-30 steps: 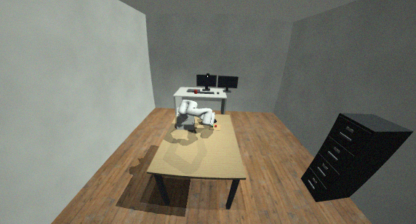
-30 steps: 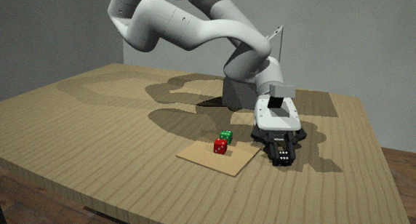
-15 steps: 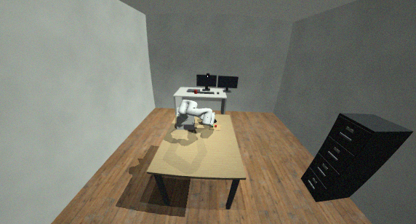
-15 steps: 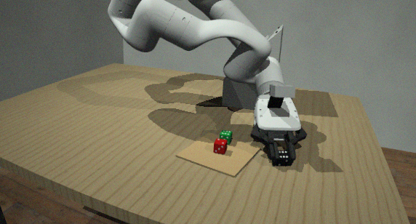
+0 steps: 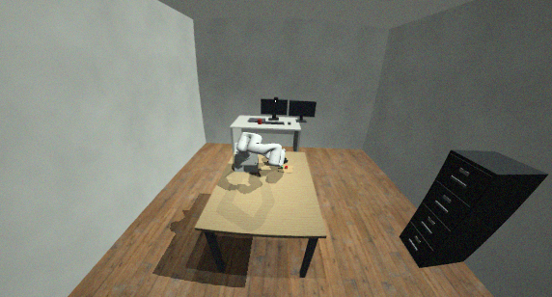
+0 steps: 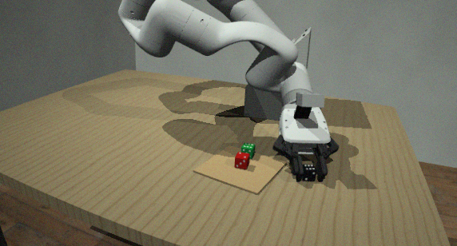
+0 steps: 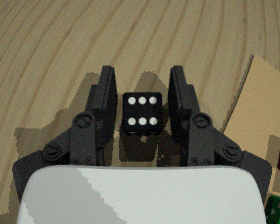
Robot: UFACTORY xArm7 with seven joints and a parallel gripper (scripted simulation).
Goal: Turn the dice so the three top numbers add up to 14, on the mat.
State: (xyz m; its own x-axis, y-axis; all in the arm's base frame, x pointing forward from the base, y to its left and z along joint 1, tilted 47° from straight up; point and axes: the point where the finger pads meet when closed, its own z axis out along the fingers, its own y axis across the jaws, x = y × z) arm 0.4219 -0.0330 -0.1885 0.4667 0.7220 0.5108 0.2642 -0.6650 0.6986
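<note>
Now: the black die 1 cm below my hand and 1 cm behind it. The rest, counted from my hand: red die (14 cm to the right, 1 cm below, 1 cm behind); then green die (13 cm to the right, 5 cm behind, 1 cm below); then tan mat (13 cm to the right, 2 cm below, 1 cm behind).
</note>
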